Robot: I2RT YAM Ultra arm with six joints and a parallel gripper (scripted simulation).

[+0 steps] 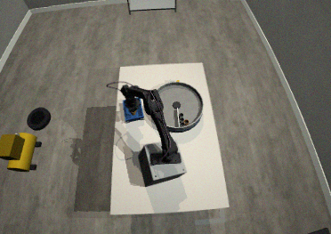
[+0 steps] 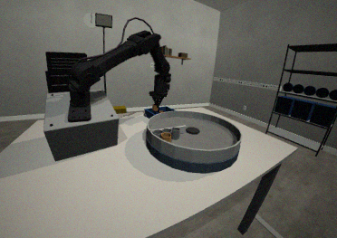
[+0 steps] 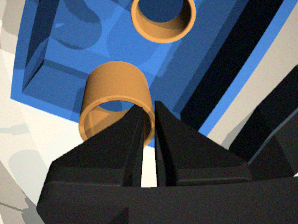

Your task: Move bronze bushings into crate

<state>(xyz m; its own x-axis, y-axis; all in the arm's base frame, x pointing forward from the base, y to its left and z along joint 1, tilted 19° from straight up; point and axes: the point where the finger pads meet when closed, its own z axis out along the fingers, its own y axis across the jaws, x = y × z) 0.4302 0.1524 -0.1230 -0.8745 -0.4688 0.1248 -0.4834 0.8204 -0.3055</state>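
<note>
Right now my hand is 4 cm short of the blue crate, 2 cm to the right of it and 6 cm above it. From my hand the other things lie so: turntable (2 cm ahead, 33 cm to the right, 4 cm below).
</note>
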